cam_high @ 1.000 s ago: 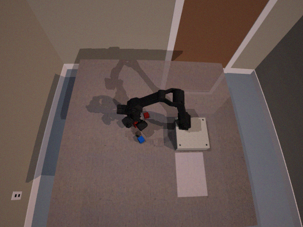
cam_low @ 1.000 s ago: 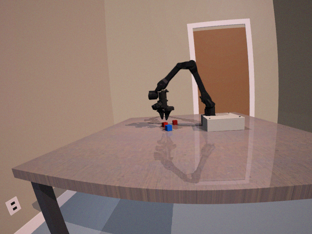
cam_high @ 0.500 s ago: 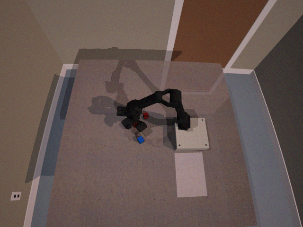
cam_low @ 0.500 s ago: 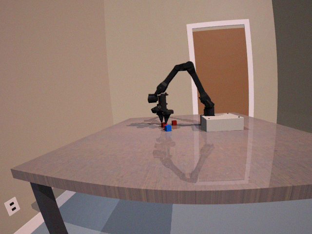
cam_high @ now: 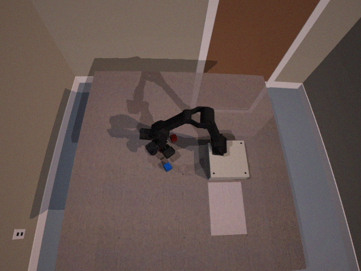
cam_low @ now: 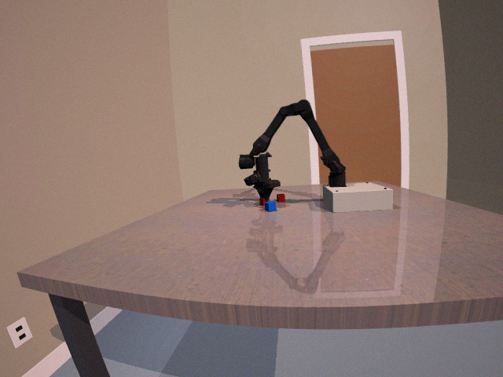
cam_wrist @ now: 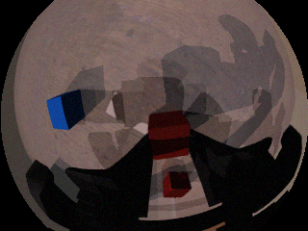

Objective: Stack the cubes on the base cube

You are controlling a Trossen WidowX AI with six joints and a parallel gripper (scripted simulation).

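My gripper tip is now 11 cm to the right of the blue cube and 5 cm past it. Also, from my gripper tip: red cube right at my gripper tip.
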